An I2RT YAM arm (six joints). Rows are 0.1 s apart.
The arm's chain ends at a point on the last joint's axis. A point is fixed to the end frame.
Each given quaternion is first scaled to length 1.
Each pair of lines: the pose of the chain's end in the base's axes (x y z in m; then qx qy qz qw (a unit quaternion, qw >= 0)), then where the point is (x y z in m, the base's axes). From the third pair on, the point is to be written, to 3 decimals.
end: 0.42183, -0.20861, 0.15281, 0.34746, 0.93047, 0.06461, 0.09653
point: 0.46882 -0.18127 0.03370
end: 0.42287, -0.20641, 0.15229, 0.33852, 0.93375, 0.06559, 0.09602
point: 0.46936 -0.17817 0.03319
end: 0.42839, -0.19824, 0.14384, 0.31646, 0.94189, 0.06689, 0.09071
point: 0.473 -0.168 0.024
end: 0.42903, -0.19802, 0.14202, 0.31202, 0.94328, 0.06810, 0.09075
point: 0.473 -0.167 0.023
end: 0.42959, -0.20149, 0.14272, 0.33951, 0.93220, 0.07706, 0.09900
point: 0.478 -0.171 0.025
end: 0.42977, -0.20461, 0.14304, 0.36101, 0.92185, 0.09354, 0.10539
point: 0.482 -0.173 0.027
